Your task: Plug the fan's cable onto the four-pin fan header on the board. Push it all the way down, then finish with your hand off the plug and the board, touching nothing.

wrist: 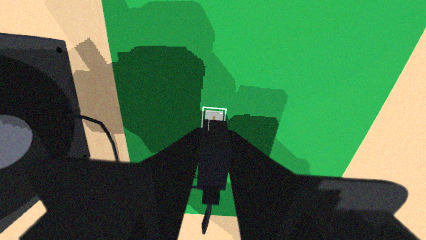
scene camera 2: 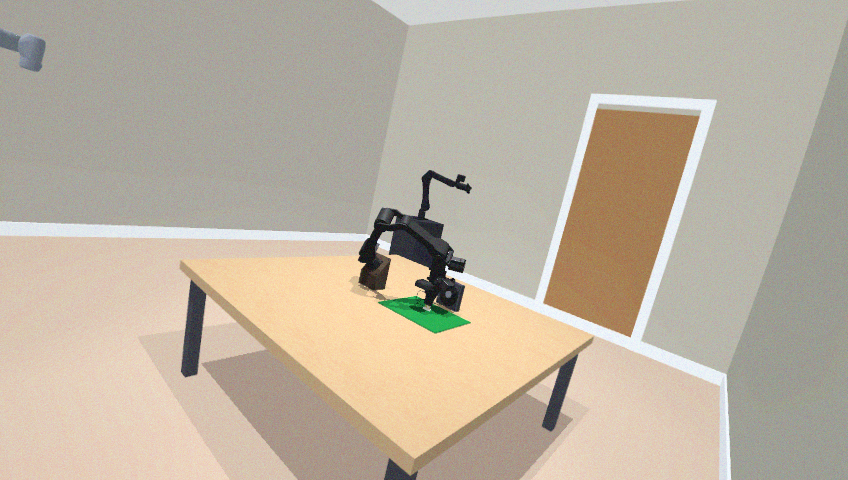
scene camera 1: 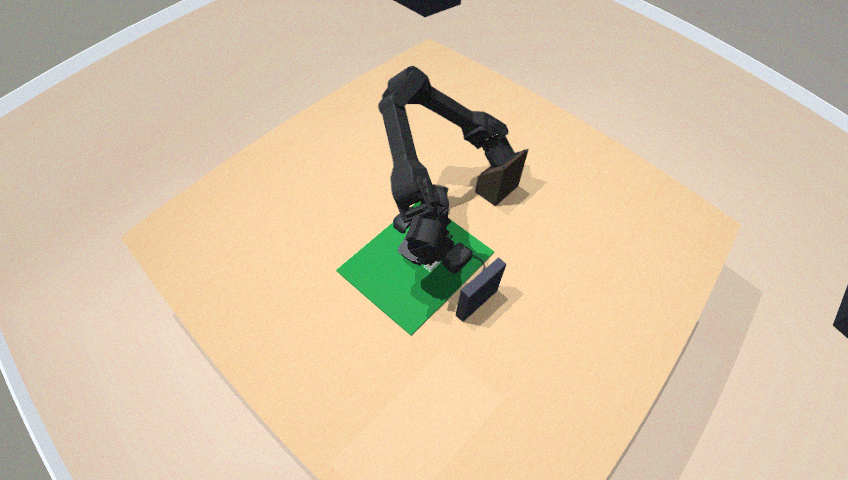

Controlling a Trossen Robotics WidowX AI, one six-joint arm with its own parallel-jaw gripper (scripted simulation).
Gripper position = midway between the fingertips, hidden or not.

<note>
In view: my gripper (scene camera 1: 430, 259), a black plug (wrist: 215, 150) and a dark fan (wrist: 45, 93).
My gripper is seen too in the wrist view (wrist: 214, 134) and in scene camera 2 (scene camera 2: 430, 302).
</note>
